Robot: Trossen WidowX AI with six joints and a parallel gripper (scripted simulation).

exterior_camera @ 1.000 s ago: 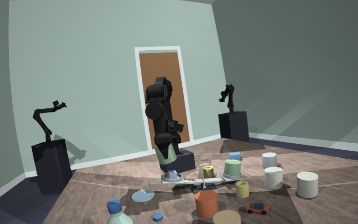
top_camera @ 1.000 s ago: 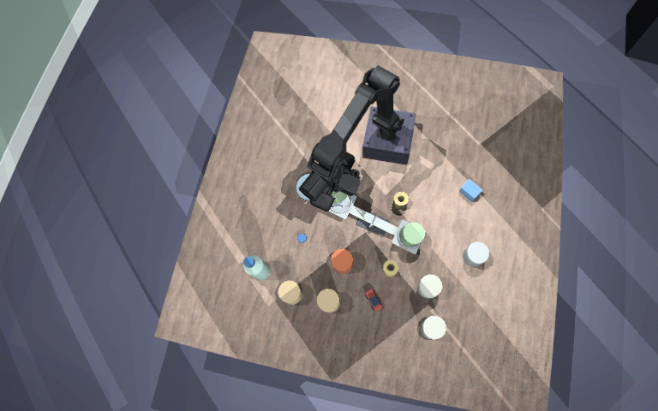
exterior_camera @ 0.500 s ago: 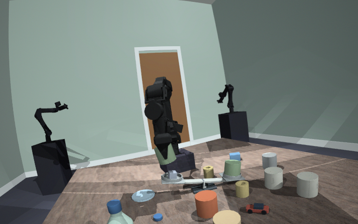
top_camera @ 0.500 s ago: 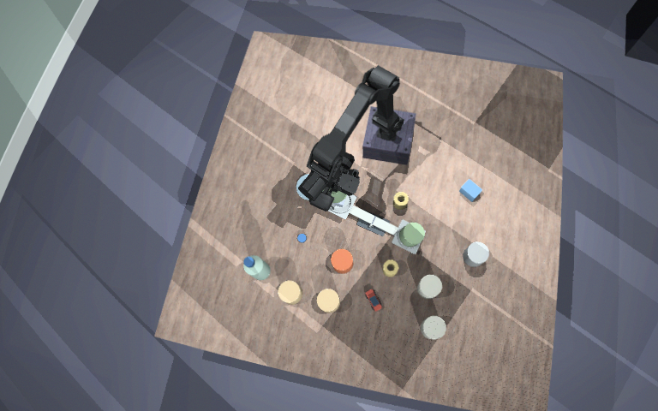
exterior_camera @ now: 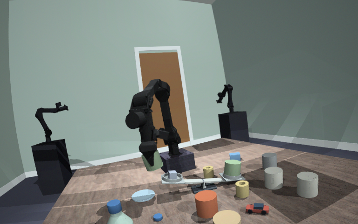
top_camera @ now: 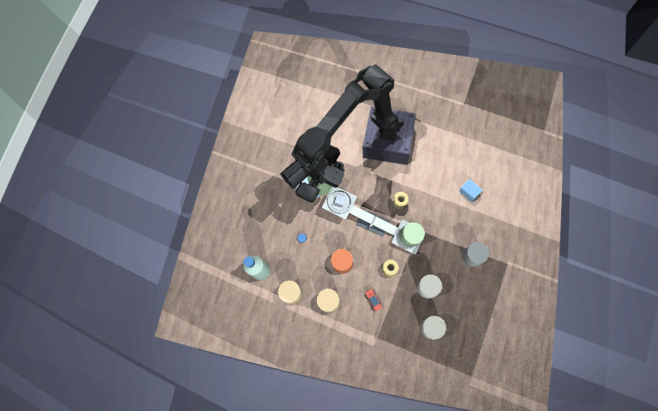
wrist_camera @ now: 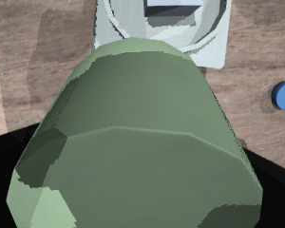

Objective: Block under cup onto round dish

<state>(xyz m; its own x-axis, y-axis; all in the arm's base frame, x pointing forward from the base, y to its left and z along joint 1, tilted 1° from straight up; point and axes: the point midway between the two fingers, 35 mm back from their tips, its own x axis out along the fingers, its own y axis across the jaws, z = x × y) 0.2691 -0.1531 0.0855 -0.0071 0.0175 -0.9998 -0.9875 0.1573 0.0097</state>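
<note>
Now: the grey block 20 mm ahead of my gripper tip, 70 mm to the left of it and 60 mm below it. The rest, counted from my gripper tip: pale blue round dish (20 mm behind, 60 mm to the right, 140 mm below); orange cylinder (190 mm ahead, 120 mm to the left, 110 mm below); blue disc (160 mm ahead, 30 mm to the right, 140 mm below).
</note>
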